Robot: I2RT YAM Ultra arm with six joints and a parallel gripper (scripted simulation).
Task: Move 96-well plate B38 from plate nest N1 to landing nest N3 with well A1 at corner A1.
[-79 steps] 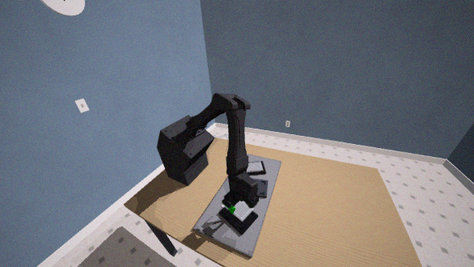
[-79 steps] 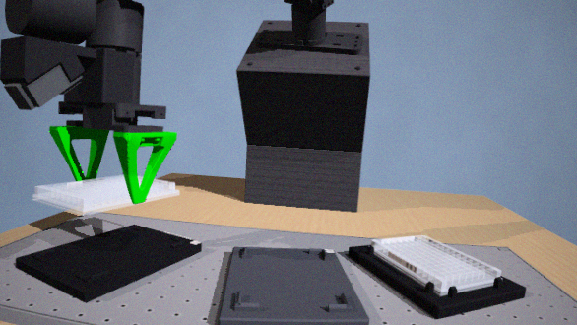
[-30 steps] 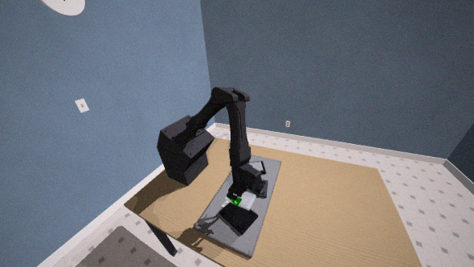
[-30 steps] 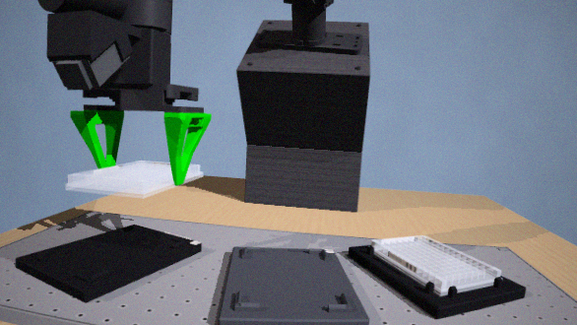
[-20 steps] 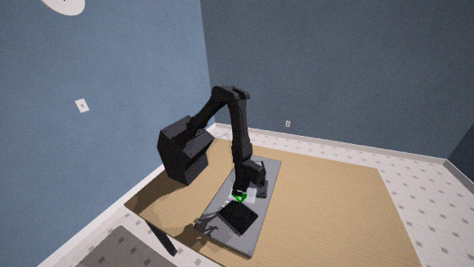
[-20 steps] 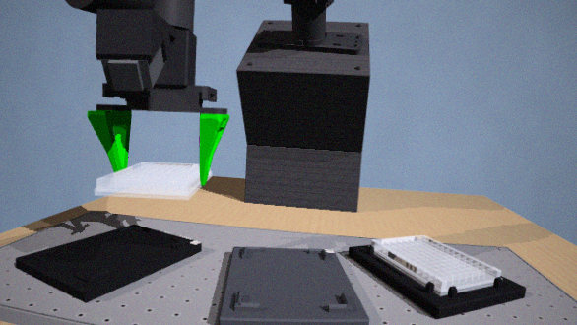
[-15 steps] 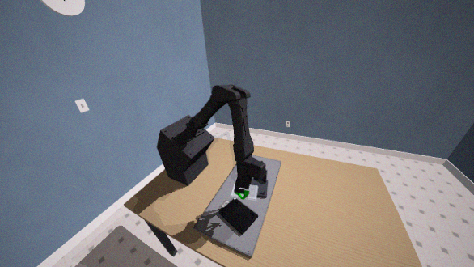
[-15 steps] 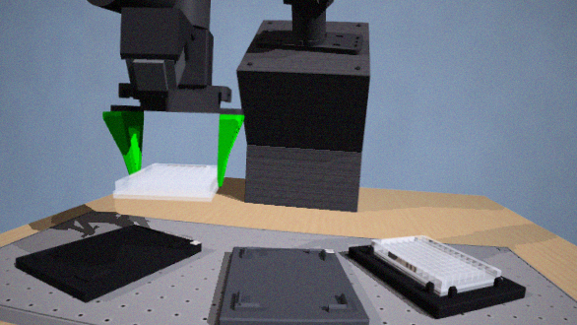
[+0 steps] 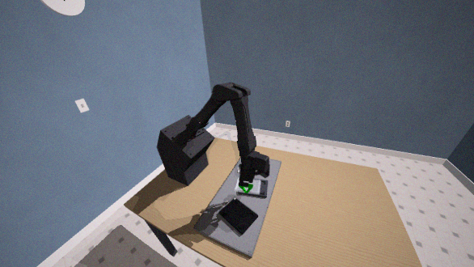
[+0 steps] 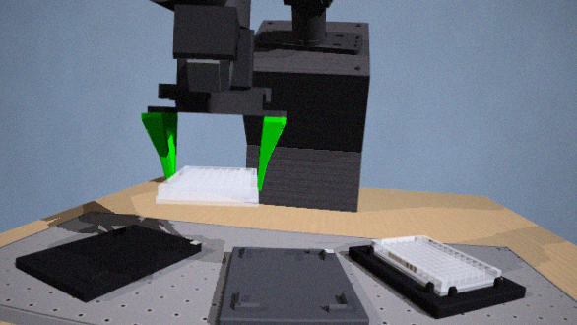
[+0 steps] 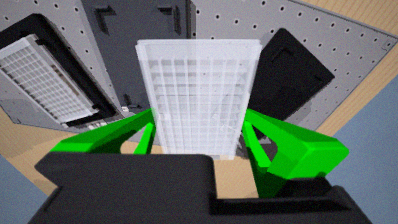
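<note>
The grey landing nest is 100 mm below my hand and 80 mm to the left of it. From my hand the other things lie so: black nest (120 mm to the right, 100 mm below, 10 mm ahead).
</note>
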